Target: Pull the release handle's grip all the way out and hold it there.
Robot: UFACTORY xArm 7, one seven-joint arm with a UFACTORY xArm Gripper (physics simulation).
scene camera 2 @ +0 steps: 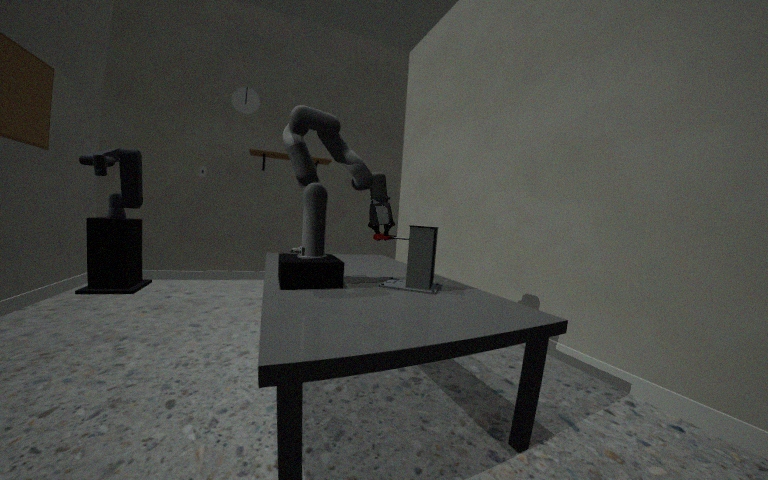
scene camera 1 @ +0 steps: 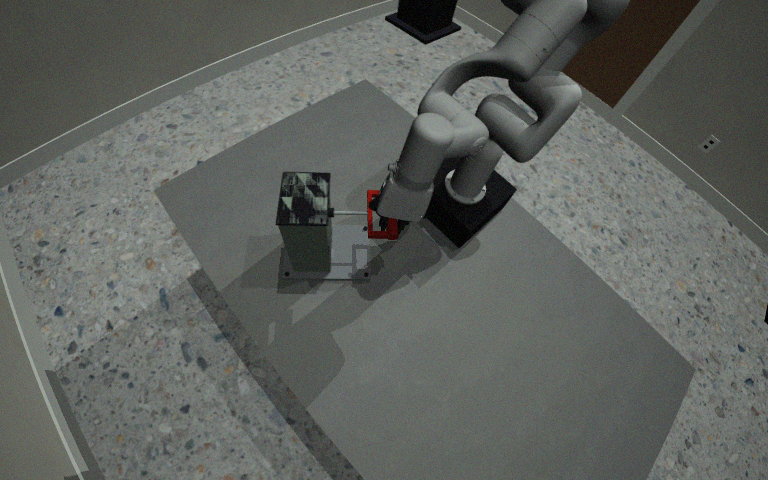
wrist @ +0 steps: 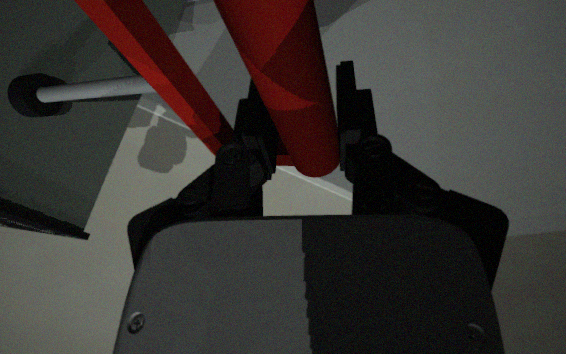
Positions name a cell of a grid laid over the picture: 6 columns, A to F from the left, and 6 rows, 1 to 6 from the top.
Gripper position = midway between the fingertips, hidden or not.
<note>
I see my gripper (scene camera 1: D3) and a red grip (scene camera 1: D3).
The red grip also shows in the wrist view (wrist: D1). My gripper is seen too in the wrist view (wrist: D2).
</note>
